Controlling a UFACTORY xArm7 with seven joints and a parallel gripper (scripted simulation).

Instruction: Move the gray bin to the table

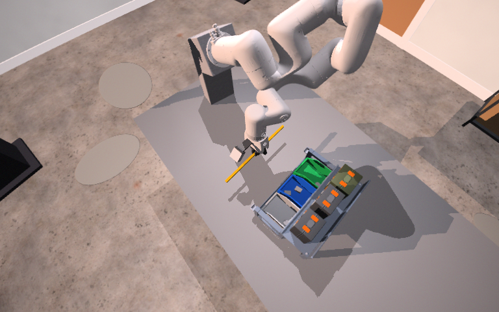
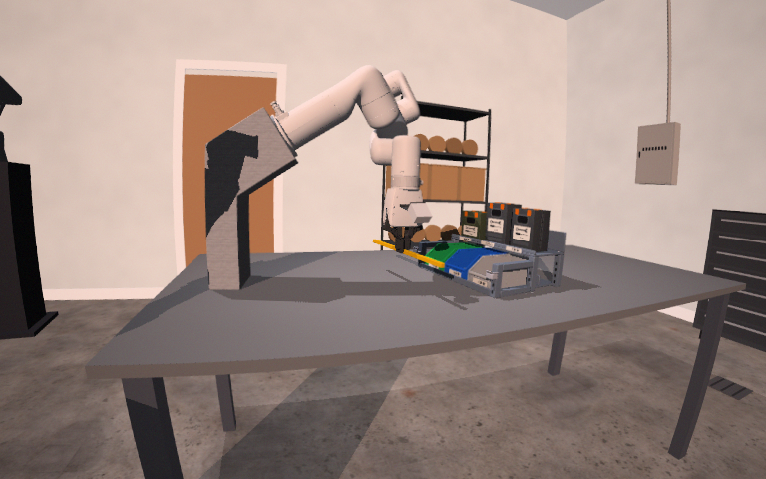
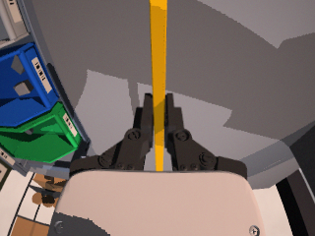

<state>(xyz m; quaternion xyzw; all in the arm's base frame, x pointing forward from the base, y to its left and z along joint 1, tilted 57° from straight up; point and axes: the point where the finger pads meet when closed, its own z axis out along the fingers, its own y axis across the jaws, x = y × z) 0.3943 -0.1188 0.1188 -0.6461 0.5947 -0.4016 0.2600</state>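
The yellow bar is 2 cm below my hand. Round my hand: gray open bin: 26 cm ahead, 13 cm to the right, 7 cm below; then green bin: 26 cm ahead, 10 cm to the left, 7 cm below; then blue bin: 26 cm ahead, 7 cm below, 1 cm to the right.
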